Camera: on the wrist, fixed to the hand. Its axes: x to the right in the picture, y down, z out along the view.
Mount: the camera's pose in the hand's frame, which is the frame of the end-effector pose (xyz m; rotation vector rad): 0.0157 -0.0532 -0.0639 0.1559 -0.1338 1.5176
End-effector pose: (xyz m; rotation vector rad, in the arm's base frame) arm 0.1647 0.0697 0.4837 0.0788 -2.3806 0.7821
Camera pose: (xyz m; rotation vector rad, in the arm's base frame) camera 0.1996 0.0634 0.5605 1.7150 2.0552 -1.5050
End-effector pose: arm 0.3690 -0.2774 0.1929 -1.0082 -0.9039 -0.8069
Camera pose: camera 0.3441 -0.3567 0.2089 -1.2569 -0.1085 0.6059
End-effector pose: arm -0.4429 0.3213 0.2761 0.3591 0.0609 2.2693
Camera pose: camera -0.4315 0.3730 0.2101 -0.5298 0.1089 -2.4040
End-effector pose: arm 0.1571 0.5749 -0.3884 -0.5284 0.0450 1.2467
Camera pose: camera 0.2266 0.5515 -0.4306 -0.2031 0.4974 2.7187
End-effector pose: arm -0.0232 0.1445 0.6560 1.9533 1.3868 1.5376
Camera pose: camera -0.1056 0.1633 0.6518 -2.3142 0.2413 -1.1022
